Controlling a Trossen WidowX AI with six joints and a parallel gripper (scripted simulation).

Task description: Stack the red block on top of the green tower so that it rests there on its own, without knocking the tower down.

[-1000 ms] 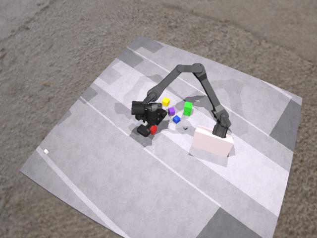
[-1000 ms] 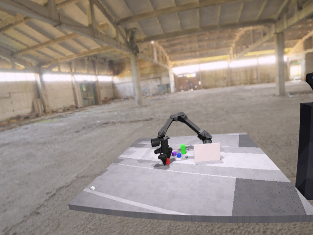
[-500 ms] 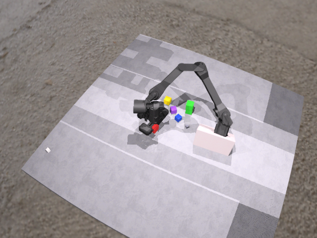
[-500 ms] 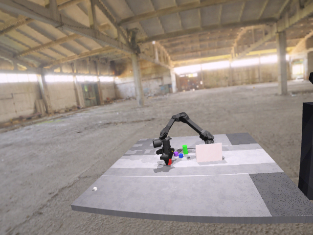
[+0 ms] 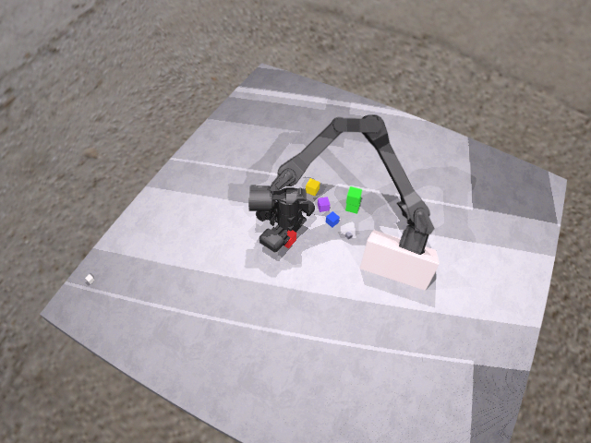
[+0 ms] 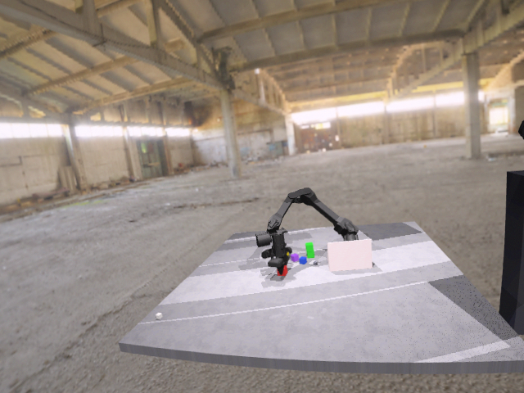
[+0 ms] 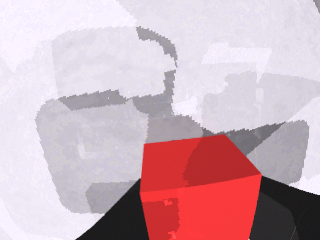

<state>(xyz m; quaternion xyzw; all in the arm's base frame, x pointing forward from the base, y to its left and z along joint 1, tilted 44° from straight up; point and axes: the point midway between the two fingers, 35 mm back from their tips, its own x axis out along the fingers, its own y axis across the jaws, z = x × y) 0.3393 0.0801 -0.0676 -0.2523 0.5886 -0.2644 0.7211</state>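
Right now the blue block is 130 mm to the right of my gripper tip, 80 mm behind it and 10 mm above it. Also, from my gripper tip: small grey cube (150 mm behind, 110 mm to the right); purple block (170 mm to the right, 30 mm behind, 10 mm above); red block (10 mm above).
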